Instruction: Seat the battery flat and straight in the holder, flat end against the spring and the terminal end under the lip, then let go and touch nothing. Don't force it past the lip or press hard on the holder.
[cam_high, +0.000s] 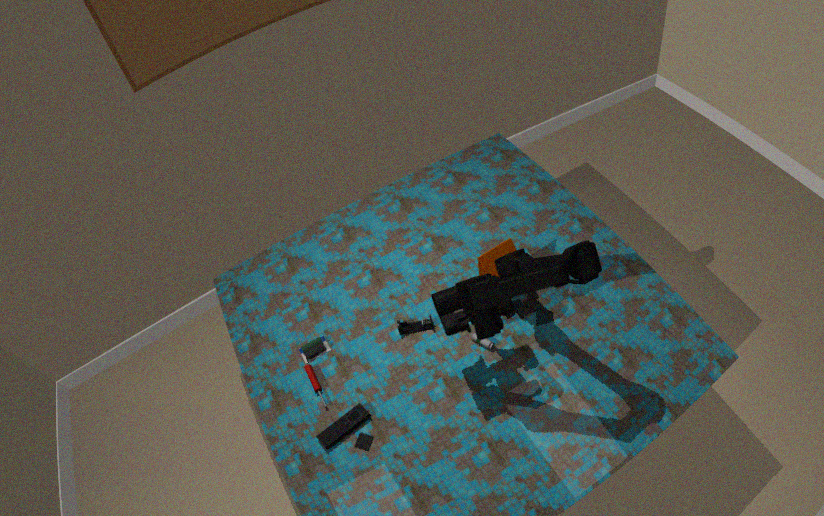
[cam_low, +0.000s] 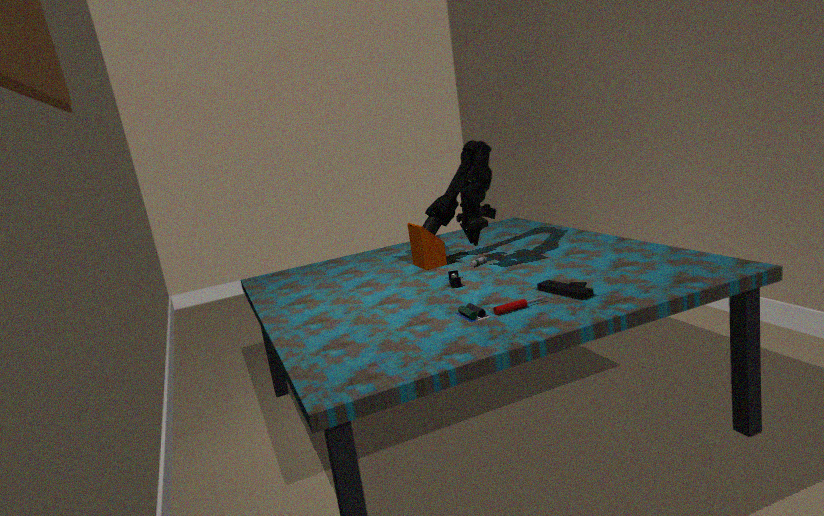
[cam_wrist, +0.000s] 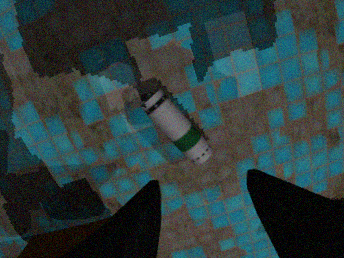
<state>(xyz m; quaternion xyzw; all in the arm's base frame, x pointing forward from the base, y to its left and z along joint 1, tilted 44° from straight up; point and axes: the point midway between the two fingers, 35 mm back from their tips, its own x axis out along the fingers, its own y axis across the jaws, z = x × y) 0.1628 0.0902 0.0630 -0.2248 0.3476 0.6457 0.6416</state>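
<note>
Right now my gripper tip is 1 cm past the battery, 1 cm to the right of it and 7 cm above it. Also, from my gripper tip: black square 42 cm ahead, 12 cm to the left, 8 cm below; long black box 45 cm ahead, 5 cm to the left, 6 cm below; red-handled screwdriver 47 cm ahead, 9 cm to the right, 7 cm below.
</note>
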